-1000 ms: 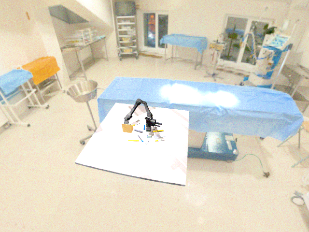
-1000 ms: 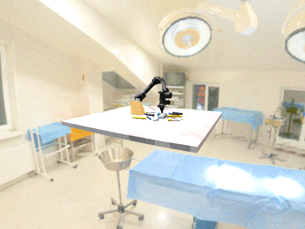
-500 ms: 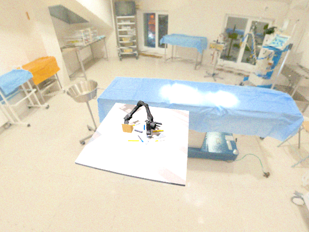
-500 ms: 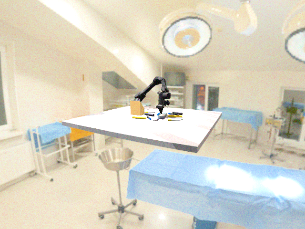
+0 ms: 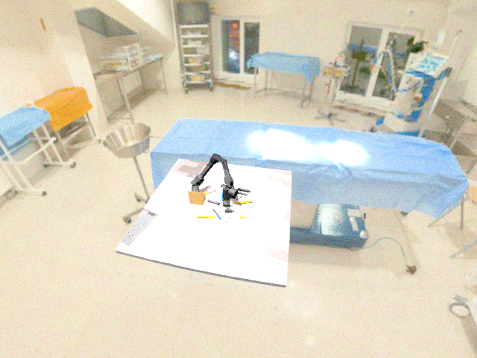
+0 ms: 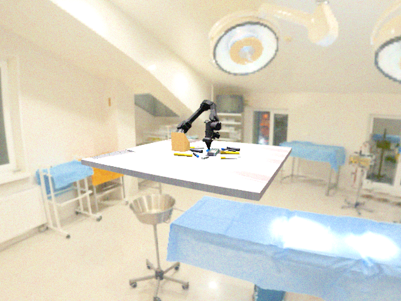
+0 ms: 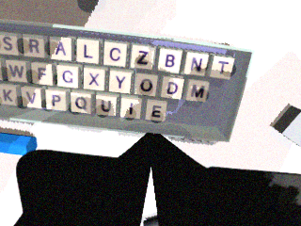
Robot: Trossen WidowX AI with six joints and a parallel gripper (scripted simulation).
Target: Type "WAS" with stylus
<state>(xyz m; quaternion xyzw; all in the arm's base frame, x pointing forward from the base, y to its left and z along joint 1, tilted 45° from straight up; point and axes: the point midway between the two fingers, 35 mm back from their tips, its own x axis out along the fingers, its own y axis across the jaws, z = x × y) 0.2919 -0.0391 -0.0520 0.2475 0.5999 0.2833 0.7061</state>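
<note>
The E key is 1 cm ahead of my gripper tip and 2 cm below it. Also, from my gripper tip: stylus: 5 cm behind, 17 cm to the left, 3 cm below; stylus tip: 6 cm behind, 20 cm to the left, 3 cm below.
</note>
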